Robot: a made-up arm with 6 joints.
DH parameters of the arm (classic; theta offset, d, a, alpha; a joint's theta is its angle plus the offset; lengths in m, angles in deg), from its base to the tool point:
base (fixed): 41.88 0 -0.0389 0
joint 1: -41.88 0.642 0.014 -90
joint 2: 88.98 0 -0.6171 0
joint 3: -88.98 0.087 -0.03 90
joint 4: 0 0.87 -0.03 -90
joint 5: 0 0.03 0.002 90
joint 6: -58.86 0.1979 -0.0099 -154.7
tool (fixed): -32.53 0.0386 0 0
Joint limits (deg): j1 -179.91..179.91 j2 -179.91..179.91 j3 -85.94..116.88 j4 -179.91..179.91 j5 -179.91..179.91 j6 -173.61..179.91
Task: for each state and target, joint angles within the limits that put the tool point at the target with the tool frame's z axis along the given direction. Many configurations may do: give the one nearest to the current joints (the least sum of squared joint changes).
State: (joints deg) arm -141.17 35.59 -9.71 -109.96 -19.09 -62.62
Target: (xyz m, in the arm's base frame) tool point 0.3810 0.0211 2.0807 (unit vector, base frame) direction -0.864 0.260 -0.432
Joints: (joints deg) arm -149.67 18.76 -51.66 -64.81 -20.60 -34.72
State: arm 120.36 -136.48 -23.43 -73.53 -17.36 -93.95
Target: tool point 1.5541 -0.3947 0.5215 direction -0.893 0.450 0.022
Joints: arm 169.89 -89.27 -7.60 -59.97 10.02 -62.67
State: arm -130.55 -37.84 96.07 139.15 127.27 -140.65
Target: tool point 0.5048 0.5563 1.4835 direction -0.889 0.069 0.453
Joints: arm -117.41 -83.94 75.22 89.40 111.22 -130.95
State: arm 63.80 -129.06 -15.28 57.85 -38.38 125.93
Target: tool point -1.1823 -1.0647 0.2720 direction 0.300 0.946 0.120
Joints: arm 42.06 -100.40 5.22 46.51 -42.20 101.47
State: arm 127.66 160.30 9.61 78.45 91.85 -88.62
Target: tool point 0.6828 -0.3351 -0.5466 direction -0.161 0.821 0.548
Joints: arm 170.71 179.91 55.17 79.04 50.51 -125.03
